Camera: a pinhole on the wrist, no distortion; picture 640 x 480 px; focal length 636.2 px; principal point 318.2 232.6 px. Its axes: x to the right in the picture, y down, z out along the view. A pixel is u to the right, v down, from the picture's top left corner.
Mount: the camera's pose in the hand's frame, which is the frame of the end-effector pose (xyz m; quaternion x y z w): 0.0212 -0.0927 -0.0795 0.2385 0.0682 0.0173 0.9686
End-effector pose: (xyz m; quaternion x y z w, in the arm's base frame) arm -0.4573 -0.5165 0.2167 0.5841 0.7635 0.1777 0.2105
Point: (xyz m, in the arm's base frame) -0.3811 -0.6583 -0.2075
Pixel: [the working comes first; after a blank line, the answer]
In the camera's frame: -0.1918 0.1321 0.4458

44 421
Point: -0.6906 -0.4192 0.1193
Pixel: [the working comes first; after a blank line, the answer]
In the camera's frame: 0.1228 -0.0904 0.1122

outside the picture
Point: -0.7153 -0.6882 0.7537
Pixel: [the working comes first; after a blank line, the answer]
In the camera's frame: -0.1157 -0.1371 -0.5331

behind the camera
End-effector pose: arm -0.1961 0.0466 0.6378 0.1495 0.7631 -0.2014 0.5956
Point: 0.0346 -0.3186 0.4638
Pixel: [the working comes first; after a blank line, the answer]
In the camera's frame: 0.0272 0.1419 0.4864

354 418
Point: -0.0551 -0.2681 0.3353
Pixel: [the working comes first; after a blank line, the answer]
In the camera's frame: 0.1821 0.1242 0.4335

585 415
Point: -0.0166 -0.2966 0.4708
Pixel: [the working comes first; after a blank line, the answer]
In the camera's frame: 0.0392 0.1111 0.4410

375 393
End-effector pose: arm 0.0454 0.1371 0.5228 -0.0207 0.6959 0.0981 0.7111
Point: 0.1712 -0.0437 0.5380
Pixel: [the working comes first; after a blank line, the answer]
In the camera's frame: -0.0827 -0.0113 0.1927

45 195
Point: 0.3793 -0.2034 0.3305
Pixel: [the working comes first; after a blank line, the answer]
In the camera's frame: 0.0711 -0.1208 0.4688

415 69
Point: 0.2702 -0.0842 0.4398
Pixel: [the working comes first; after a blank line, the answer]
In the camera's frame: -0.0046 -0.0298 0.3137

309 172
